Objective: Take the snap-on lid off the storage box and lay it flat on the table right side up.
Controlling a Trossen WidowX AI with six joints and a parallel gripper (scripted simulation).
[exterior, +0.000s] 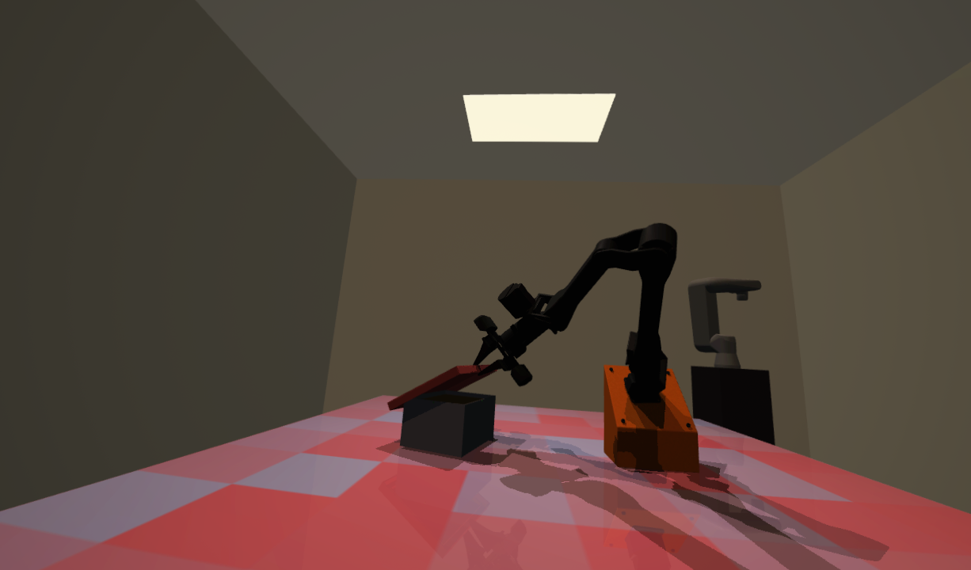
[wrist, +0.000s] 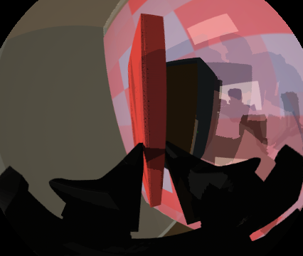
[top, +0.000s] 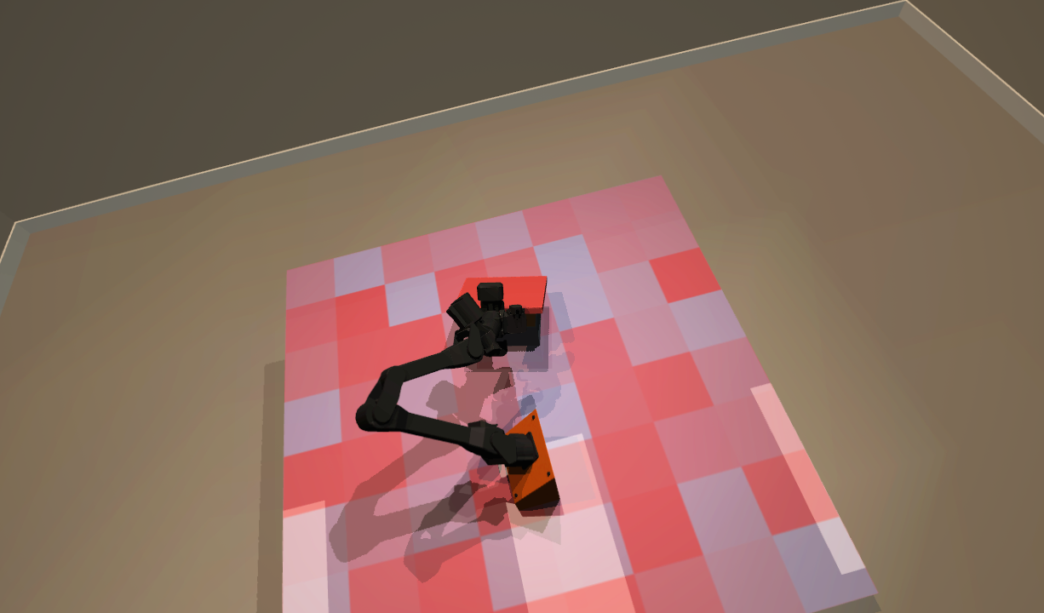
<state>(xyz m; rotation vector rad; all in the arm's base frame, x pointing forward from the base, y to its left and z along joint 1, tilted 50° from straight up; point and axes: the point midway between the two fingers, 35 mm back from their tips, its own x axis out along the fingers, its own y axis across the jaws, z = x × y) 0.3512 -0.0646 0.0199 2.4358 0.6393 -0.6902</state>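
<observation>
The lid is 7 cm ahead of my gripper tip, 4 cm below it and 3 cm to the right of it. Also, from my gripper tip: storage box (12 cm below, 5 cm ahead, 2 cm to the right).
</observation>
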